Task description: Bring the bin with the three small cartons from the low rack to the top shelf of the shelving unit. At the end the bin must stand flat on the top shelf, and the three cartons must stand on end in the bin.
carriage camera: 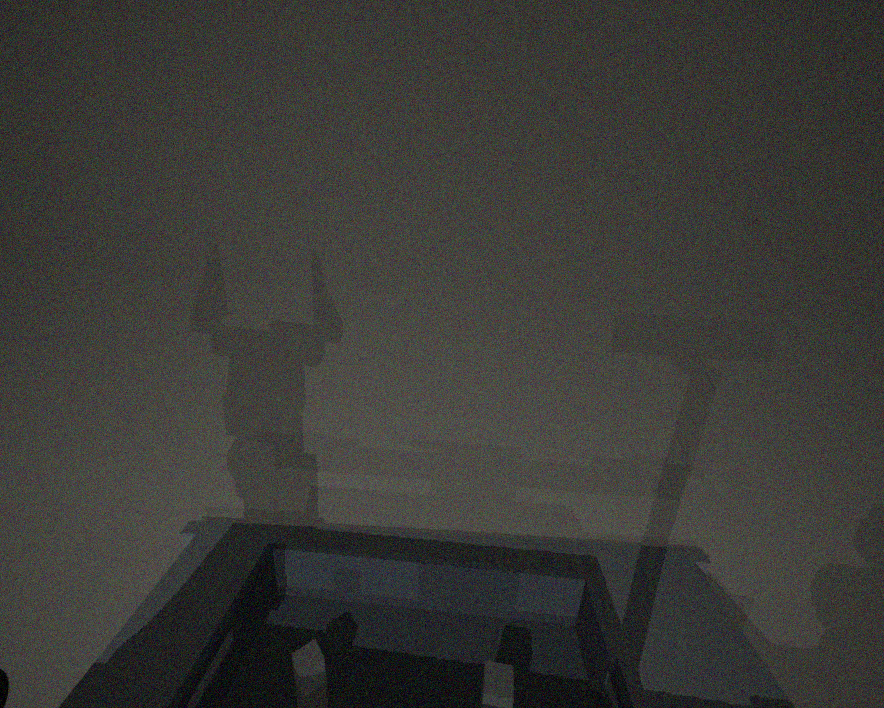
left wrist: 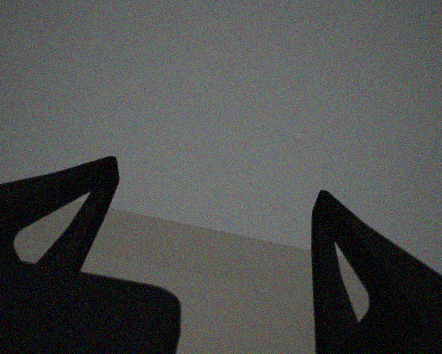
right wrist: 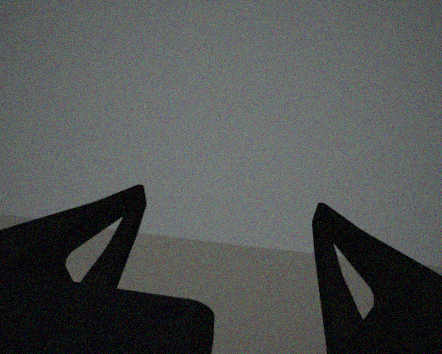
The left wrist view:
left gripper: 215, 184
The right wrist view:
right gripper: 228, 203
